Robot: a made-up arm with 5 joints. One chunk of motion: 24 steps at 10 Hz.
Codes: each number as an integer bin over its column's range. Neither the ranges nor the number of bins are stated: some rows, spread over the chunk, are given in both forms.
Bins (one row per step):
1: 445 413 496 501 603 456
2: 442 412 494 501 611 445
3: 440 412 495 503 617 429
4: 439 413 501 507 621 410
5: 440 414 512 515 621 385
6: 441 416 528 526 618 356
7: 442 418 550 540 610 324
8: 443 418 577 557 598 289
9: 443 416 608 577 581 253
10: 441 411 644 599 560 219
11: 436 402 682 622 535 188
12: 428 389 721 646 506 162
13: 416 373 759 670 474 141
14: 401 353 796 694 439 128
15: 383 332 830 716 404 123
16: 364 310 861 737 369 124
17: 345 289 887 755 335 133
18: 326 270 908 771 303 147
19: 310 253 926 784 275 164
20: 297 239 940 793 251 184
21: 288 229 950 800 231 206
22: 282 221 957 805 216 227
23: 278 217 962 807 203 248
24: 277 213 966 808 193 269
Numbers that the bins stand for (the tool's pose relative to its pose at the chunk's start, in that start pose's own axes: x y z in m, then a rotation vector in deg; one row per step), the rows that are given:
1: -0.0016 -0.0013 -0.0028 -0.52 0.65 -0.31
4: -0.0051 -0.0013 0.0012 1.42 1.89 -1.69
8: -0.0028 0.0020 0.0621 17.53 0.30 -5.32
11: -0.0069 -0.0084 0.1461 38.48 -4.05 -8.35
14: -0.0272 -0.0403 0.2374 61.69 -10.68 -10.16
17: -0.0597 -0.0820 0.3103 81.35 -17.86 -10.01
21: -0.0928 -0.1210 0.3608 95.86 -25.05 -7.81
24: -0.0992 -0.1314 0.3736 98.44 -27.67 -5.92
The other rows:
2: -0.0034 -0.0019 -0.0044 -0.52 1.20 -0.64
3: -0.0045 -0.0019 -0.0036 0.13 1.62 -1.12
5: -0.0045 -0.0006 0.0100 4.00 1.89 -2.44
6: -0.0040 0.0007 0.0228 7.54 1.68 -3.31
7: -0.0034 0.0020 0.0404 12.05 1.13 -4.27
9: -0.0028 0.0007 0.0869 23.98 -0.87 -6.40
10: -0.0040 -0.0026 0.1157 31.07 -2.32 -7.42
12: -0.0115 -0.0169 0.1774 46.22 -6.05 -9.14
13: -0.0185 -0.0273 0.2078 53.96 -8.26 -9.77
15: -0.0376 -0.0540 0.2647 68.78 -13.10 -10.31
16: -0.0487 -0.0683 0.2895 75.55 -15.51 -10.28
18: -0.0707 -0.0943 0.3271 86.51 -20.07 -9.59
19: -0.0800 -0.1054 0.3415 90.70 -22.01 -9.08
20: -0.0876 -0.1145 0.3528 93.60 -23.66 -8.47
22: -0.0963 -0.1262 0.3664 97.47 -26.08 -7.18
23: -0.0986 -0.1288 0.3704 98.11 -26.98 -6.55

